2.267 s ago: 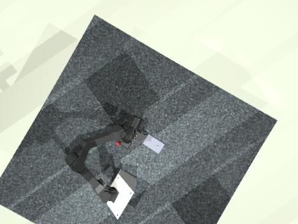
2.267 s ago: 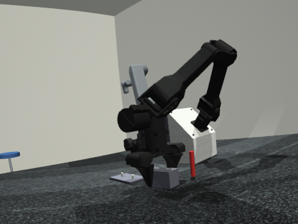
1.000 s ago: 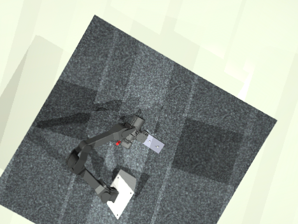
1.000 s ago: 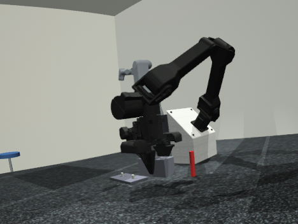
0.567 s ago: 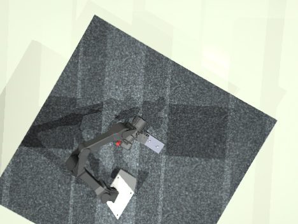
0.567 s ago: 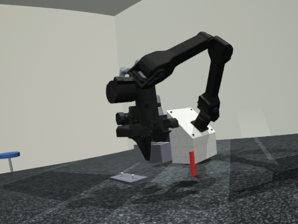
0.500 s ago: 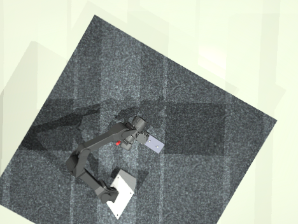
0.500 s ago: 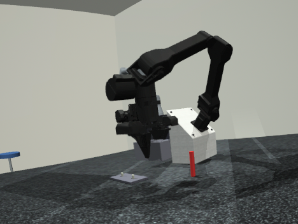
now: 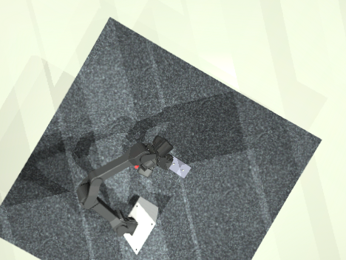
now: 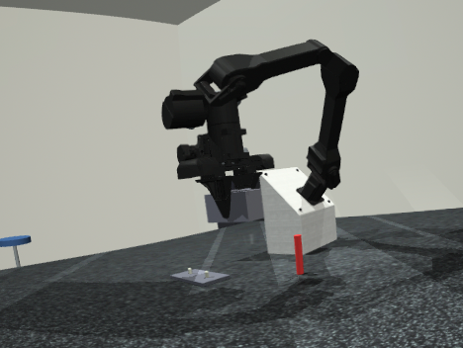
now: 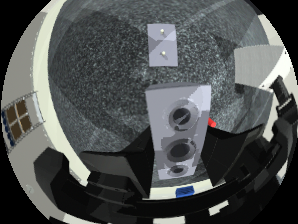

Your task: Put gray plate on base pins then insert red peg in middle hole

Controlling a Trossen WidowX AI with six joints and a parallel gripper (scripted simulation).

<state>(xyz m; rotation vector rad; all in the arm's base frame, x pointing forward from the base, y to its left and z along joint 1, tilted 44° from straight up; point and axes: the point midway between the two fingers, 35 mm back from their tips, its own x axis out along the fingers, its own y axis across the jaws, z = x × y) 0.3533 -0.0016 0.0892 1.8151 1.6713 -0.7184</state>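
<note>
Right now the base is 20 mm behind my gripper tip, 140 mm to the right of it and 130 mm below it. Round my gripper tip: gray plate: 30 mm above; red peg: 110 mm behind, 50 mm to the left, 100 mm below.
</note>
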